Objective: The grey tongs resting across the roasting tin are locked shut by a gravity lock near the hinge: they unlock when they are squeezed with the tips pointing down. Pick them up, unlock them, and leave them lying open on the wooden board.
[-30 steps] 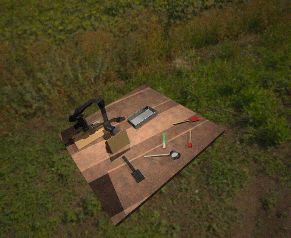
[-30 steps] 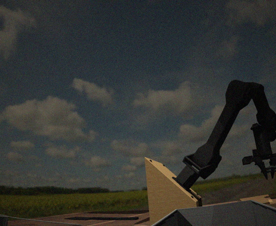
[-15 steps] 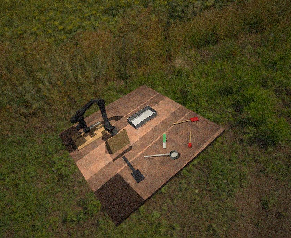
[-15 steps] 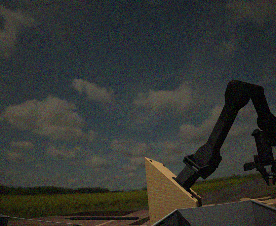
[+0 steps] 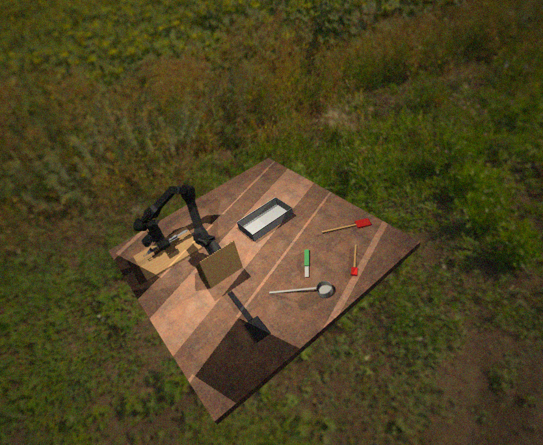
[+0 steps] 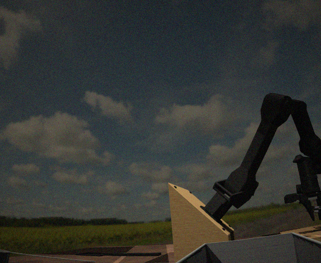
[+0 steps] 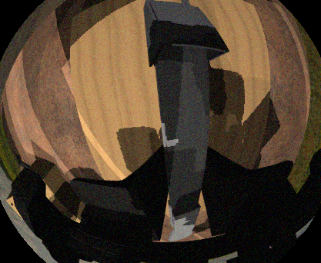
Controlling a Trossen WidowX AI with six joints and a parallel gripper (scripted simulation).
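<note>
The pale wooden board lies 40 mm below my gripper tip and 10 mm ahead of it. Also, from my gripper tip: black spatula 680 mm to the right, 170 mm ahead, 40 mm below; grey roasting tin 590 mm ahead, 170 mm to the right, 20 mm below.
</note>
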